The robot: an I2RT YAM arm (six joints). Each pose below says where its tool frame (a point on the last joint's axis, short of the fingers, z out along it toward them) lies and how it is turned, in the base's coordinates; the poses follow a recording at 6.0 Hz.
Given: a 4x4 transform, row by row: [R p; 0 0 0 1], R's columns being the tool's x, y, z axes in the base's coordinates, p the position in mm. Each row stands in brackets.
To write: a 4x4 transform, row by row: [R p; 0 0 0 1], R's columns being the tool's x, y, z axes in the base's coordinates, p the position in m. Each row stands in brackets. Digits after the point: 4 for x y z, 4 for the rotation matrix.
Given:
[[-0.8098, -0.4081, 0.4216, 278.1], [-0.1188, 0.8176, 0.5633, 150.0], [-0.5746, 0.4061, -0.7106, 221.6], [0, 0, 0, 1]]
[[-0.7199, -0.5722, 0.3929, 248.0], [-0.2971, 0.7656, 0.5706, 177.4], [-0.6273, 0.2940, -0.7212, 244.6], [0, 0, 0, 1]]
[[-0.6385, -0.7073, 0.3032, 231.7], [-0.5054, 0.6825, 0.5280, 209.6], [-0.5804, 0.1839, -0.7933, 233.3], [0, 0, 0, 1]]
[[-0.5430, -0.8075, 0.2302, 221.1], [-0.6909, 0.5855, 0.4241, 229.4], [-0.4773, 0.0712, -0.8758, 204.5], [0, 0, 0, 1]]
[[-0.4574, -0.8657, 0.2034, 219.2], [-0.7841, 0.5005, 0.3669, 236.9], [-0.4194, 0.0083, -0.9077, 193.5], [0, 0, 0, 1]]
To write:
[[-0.8098, -0.4081, 0.4216, 0.2781], [-0.1188, 0.8176, 0.5633, 0.1500], [-0.5746, 0.4061, -0.7106, 0.2216], [0, 0, 0, 1]]
[[-0.7199, -0.5722, 0.3929, 0.2480], [-0.2971, 0.7656, 0.5706, 0.1774], [-0.6273, 0.2940, -0.7212, 0.2446], [0, 0, 0, 1]]
[[-0.6385, -0.7073, 0.3032, 0.2317], [-0.5054, 0.6825, 0.5280, 0.2096], [-0.5804, 0.1839, -0.7933, 0.2333], [0, 0, 0, 1]]
[[-0.5430, -0.8075, 0.2302, 0.2211], [-0.6909, 0.5855, 0.4241, 0.2294], [-0.4773, 0.0712, -0.8758, 0.2045], [0, 0, 0, 1]]
[[-0.4574, -0.8657, 0.2034, 0.2192], [-0.7841, 0.5005, 0.3669, 0.2369], [-0.4194, 0.0083, -0.9077, 0.1935], [0, 0, 0, 1]]

